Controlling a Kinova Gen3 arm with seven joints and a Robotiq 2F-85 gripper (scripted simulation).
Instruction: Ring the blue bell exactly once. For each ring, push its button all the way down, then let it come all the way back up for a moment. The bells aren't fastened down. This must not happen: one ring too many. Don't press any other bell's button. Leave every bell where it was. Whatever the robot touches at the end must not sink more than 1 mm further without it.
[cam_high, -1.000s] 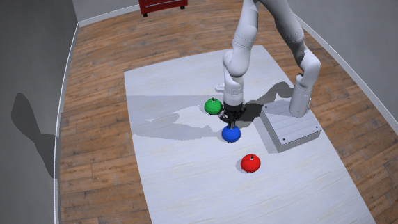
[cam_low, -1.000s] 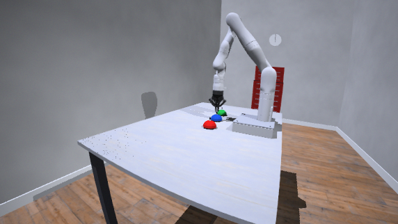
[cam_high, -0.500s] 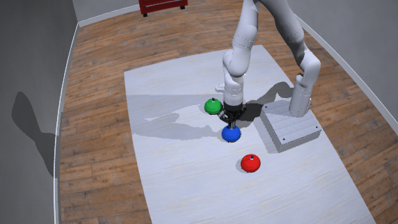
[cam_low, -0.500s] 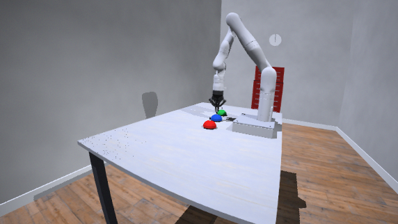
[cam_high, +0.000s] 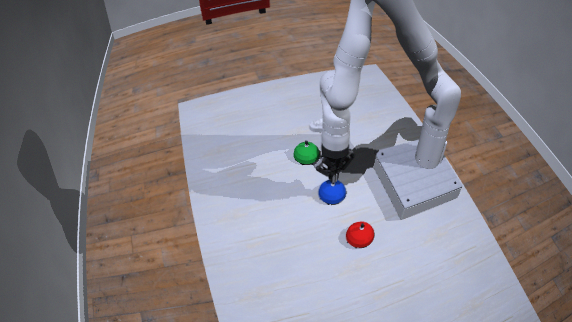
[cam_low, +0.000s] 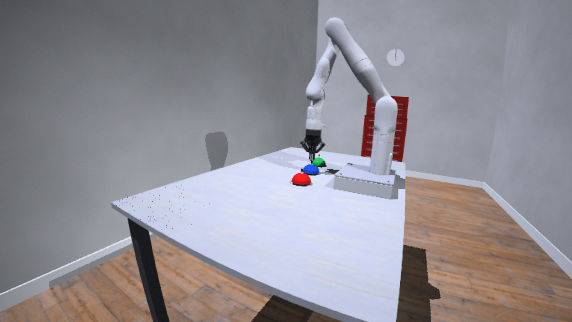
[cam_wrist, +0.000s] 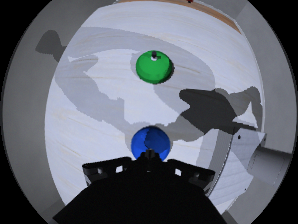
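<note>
The blue bell lies 4 cm below my hand. From my hand the other things lie so: red bell (4 cm behind, 17 cm to the left, 4 cm below); green bell (4 cm ahead, 17 cm to the right, 4 cm below).
</note>
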